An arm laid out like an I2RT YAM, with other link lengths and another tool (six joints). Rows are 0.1 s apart.
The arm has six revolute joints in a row. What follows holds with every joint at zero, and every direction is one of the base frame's.
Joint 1 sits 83.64 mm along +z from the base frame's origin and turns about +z.
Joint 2 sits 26.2 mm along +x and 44.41 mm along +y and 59.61 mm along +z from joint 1 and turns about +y.
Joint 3 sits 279.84 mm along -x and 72.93 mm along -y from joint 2 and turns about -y.
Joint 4 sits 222.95 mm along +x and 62.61 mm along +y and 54.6 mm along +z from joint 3 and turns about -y.
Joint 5 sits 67.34 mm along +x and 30.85 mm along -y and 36.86 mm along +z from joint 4 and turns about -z.
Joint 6 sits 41.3 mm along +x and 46.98 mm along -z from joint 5 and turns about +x.
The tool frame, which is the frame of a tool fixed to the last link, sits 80 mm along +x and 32 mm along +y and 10 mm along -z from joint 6; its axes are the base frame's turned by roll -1.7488, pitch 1.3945 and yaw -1.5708 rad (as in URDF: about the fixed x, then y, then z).
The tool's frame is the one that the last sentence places.
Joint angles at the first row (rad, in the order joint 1, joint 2, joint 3, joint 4, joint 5, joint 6):
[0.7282, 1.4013, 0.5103, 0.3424, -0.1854, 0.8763]
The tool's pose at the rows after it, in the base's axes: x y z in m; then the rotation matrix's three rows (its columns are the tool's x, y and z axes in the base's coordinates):
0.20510, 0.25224, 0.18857; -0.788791, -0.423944, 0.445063; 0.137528, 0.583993, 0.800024; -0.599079, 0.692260, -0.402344
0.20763, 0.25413, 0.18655; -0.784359, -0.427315, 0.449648; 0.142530, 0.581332, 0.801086; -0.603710, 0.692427, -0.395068
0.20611, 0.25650, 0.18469; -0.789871, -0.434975, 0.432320; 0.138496, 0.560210, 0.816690; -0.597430, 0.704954, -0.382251
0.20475, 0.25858, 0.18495; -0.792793, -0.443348, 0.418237; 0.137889, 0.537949, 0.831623; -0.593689, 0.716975, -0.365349
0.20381, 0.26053, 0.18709; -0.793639, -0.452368, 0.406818; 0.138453, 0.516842, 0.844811; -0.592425, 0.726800, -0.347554
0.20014, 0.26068, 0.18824; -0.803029, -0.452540, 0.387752; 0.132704, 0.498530, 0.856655; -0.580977, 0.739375, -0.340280
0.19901, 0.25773, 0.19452; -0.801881, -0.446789, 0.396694; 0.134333, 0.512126, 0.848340; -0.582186, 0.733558, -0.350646
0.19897, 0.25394, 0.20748; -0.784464, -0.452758, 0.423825; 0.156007, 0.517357, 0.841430; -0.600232, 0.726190, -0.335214
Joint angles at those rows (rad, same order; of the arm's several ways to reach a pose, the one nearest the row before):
[0.7286, 1.4102, 0.5044, 0.3517, -0.1695, 0.8668]
[0.7286, 1.4306, 0.5013, 0.3841, -0.1672, 0.8675]
[0.7286, 1.4473, 0.4908, 0.4208, -0.1923, 0.8722]
[0.7286, 1.4575, 0.4829, 0.4533, -0.2149, 0.8781]
[0.7286, 1.4619, 0.4802, 0.4765, -0.2343, 0.8832]
[0.7287, 1.4551, 0.4742, 0.4782, -0.2586, 0.8912]
[0.7287, 1.4152, 0.4898, 0.4137, -0.2451, 0.8888]
[0.7287, 1.3596, 0.5043, 0.3662, -0.2201, 0.8899]

